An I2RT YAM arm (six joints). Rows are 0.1 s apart.
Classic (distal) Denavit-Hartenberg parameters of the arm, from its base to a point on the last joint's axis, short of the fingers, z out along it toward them. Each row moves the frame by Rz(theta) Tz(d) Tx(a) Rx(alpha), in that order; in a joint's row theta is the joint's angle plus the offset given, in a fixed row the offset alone. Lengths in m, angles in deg.
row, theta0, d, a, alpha
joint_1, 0, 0.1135, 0.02, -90
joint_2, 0, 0, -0.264, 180
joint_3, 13.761, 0, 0.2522, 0
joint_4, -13.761, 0, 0.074, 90
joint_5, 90, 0, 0, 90
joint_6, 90, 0.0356, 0, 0
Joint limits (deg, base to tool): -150..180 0..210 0..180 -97..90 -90..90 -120..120
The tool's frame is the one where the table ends.
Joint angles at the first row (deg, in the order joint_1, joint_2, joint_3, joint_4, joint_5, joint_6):
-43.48 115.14 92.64 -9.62 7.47 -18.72
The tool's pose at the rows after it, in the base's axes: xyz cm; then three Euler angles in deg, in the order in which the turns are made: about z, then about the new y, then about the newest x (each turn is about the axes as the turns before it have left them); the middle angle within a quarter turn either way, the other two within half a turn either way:
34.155, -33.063, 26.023, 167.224, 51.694, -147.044
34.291, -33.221, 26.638, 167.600, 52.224, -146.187
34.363, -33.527, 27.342, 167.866, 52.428, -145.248
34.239, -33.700, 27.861, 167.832, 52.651, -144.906
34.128, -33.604, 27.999, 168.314, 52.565, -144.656
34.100, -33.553, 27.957, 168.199, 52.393, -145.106
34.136, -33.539, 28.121, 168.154, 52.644, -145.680
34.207, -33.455, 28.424, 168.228, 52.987, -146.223
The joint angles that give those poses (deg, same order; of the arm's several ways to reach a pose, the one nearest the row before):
-43.51 115.22 93.54 -9.96 7.54 -18.63
-43.51 115.39 94.92 -10.45 7.89 -18.63
-43.68 115.75 96.86 -11.53 8.34 -18.81
-43.92 115.67 97.81 -12.26 8.43 -18.83
-43.95 115.29 97.56 -12.33 8.25 -19.14
-43.95 115.22 97.48 -12.61 7.97 -19.14
-43.95 115.23 97.85 -12.98 7.40 -18.97
-43.86 115.14 98.39 -13.51 6.80 -18.79

